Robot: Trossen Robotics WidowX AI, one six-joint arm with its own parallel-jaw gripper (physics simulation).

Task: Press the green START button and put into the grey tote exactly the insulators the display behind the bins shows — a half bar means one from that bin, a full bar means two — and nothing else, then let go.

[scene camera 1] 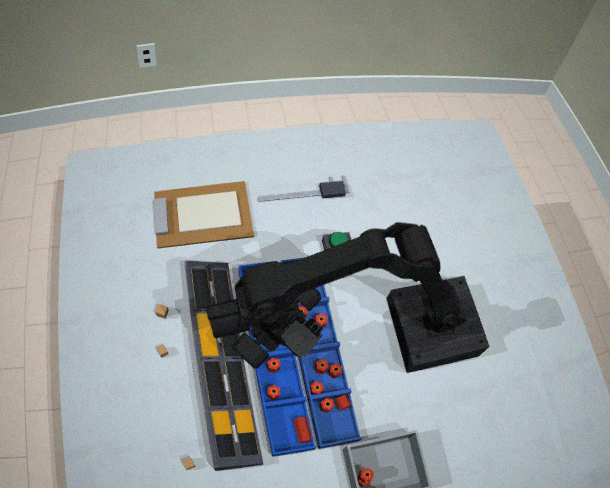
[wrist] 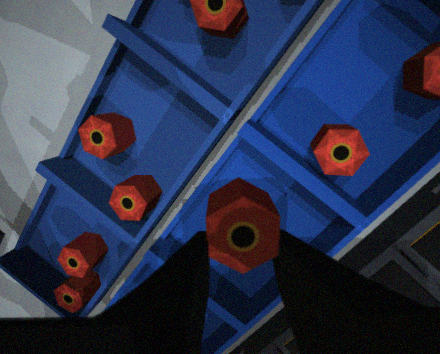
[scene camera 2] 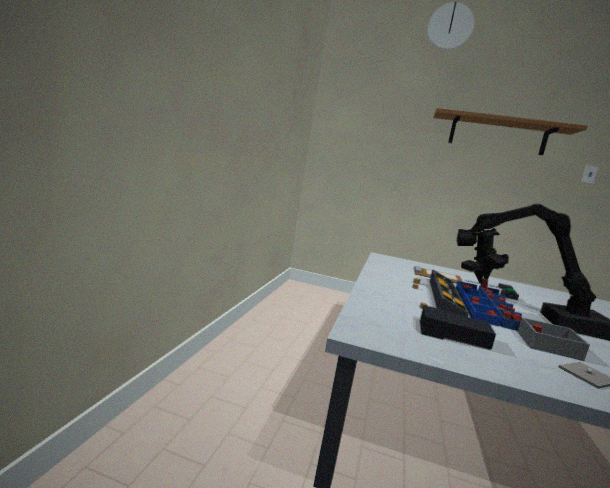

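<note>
My gripper (scene camera 2: 484, 280) (wrist: 240, 241) is shut on a red insulator (wrist: 243, 230), held above the blue bins (scene camera 1: 280, 422) (scene camera 2: 477, 306). In scene camera 1 the arm hides the fingertips. Other red insulators (scene camera 1: 273, 364) (wrist: 341, 150) stand in the bins; some lie on their sides. The grey tote (scene camera 1: 421, 460) (scene camera 2: 559, 348) holds red insulators (scene camera 1: 365, 475) (scene camera 2: 537, 328), partly cut off in scene camera 1. The display (scene camera 1: 216, 384) shows a full orange bar in the second row's left cell and half bars in both bottom cells; the arm covers the second row's right cell. The green button (scene camera 1: 338, 239) (scene camera 2: 510, 289) is beyond the arm.
A clipboard (scene camera 1: 208, 212) and a caliper (scene camera 1: 332, 189) lie beyond the bins. Small wooden cubes (scene camera 1: 161, 310) lie left of the display. A black box (scene camera 2: 455, 328) stands near the display's end, and a flat grey plate (scene camera 2: 585, 374) lies near the tote.
</note>
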